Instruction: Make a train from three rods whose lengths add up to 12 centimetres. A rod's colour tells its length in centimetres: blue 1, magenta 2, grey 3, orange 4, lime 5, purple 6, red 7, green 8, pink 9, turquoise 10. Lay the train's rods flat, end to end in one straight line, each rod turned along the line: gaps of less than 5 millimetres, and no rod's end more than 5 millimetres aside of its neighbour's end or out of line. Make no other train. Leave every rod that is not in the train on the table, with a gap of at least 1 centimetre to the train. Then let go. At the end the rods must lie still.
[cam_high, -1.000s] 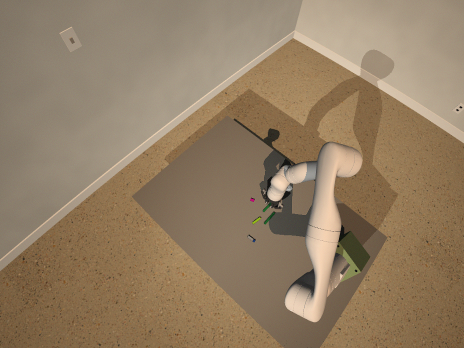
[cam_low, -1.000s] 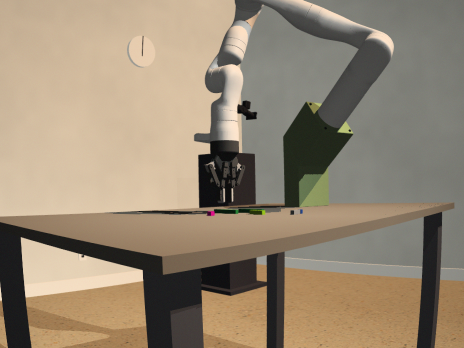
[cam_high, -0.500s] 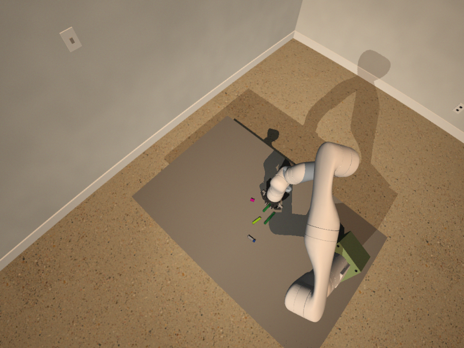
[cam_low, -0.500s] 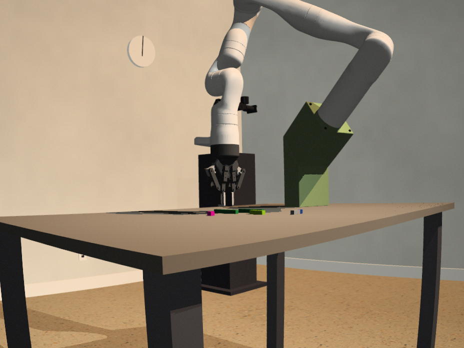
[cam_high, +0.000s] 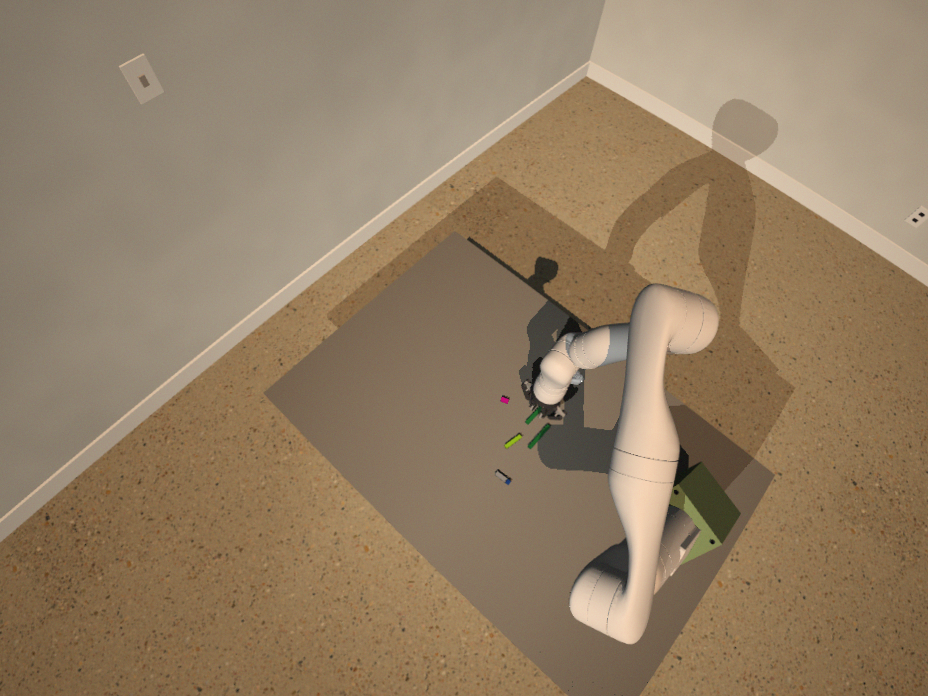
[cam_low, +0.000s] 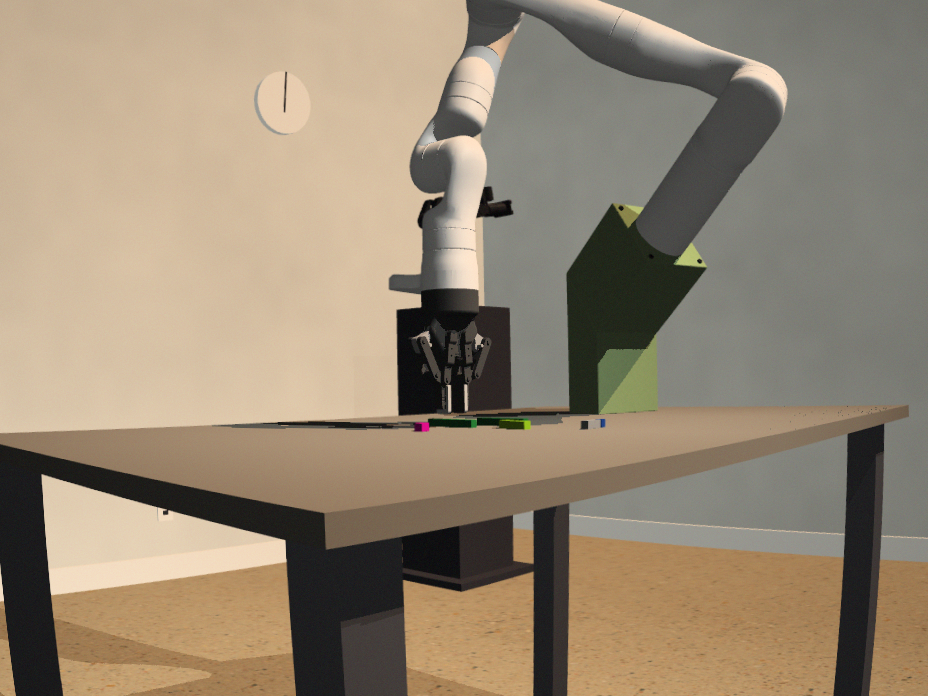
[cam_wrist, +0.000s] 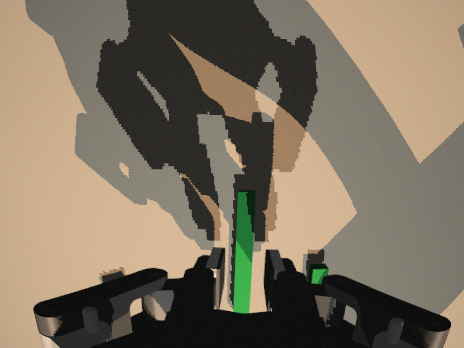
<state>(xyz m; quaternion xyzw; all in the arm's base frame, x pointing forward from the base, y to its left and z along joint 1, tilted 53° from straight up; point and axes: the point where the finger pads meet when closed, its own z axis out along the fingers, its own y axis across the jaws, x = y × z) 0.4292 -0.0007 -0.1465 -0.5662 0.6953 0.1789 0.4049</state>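
Now: the green rod 3 cm below my hand. Round my hand: magenta rod 9 cm ahead, 3 cm to the left, 3 cm below; then lime rod 10 cm to the left, 3 cm below; then grey rod 19 cm to the left, 4 cm behind, 3 cm below.
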